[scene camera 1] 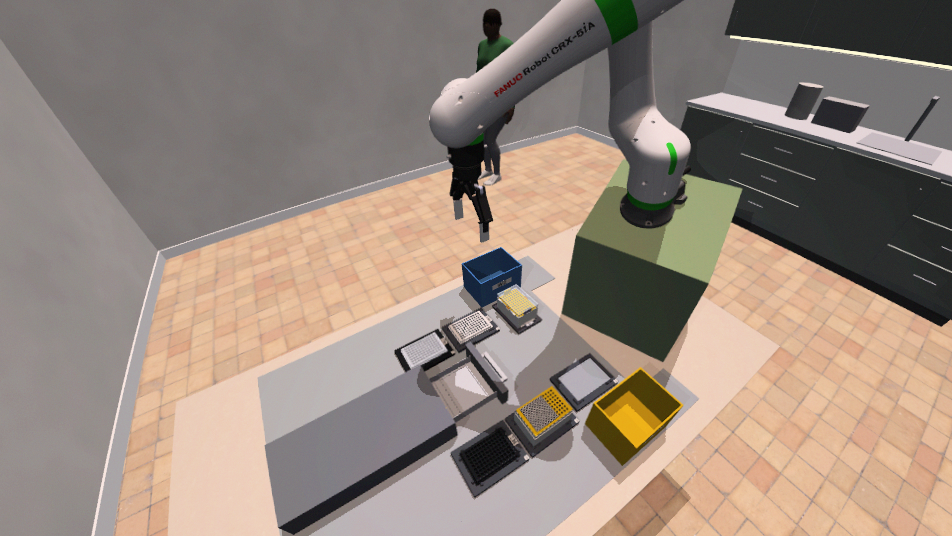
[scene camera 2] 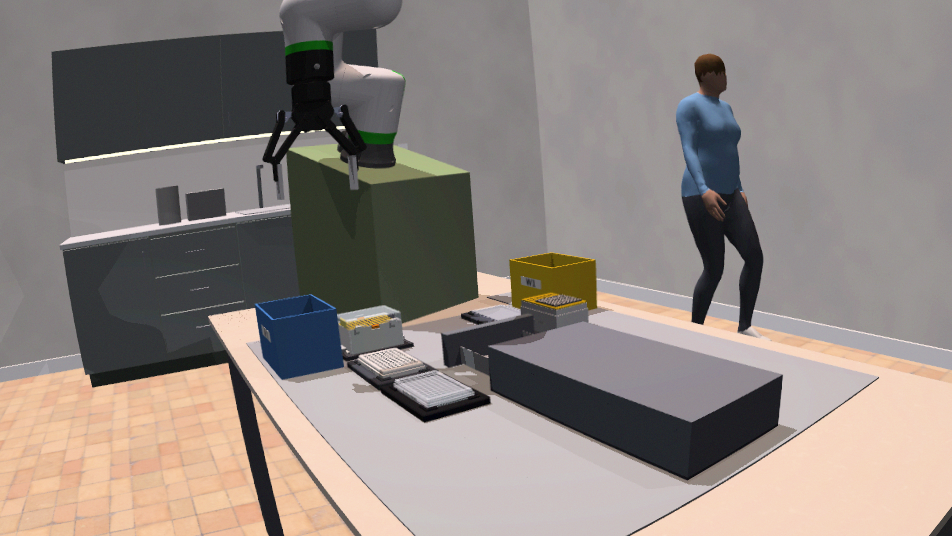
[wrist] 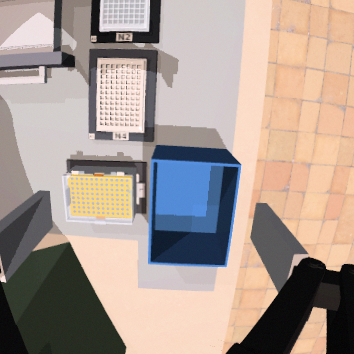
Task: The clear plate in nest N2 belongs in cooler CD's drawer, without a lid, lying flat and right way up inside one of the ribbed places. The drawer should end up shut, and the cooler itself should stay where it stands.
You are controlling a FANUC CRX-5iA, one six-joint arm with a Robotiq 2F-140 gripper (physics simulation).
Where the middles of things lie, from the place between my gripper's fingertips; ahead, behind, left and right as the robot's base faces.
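There is the white plate [scene camera 2: 392, 363], and my hand is 320 mm above it, 70 mm short of it and 90 mm to the right of it. The drawer [scene camera 2: 469, 346] is 300 mm below my hand, 230 mm ahead of it and 280 mm to the left of it. As for the clear plate [scene camera 2: 433, 388], it is well below my hand, well ahead of it and a good way to the left of it, while the yellow-topped tip box [scene camera 1: 544, 414] is far below my hand, slightly ahead of it and far to the left of it.
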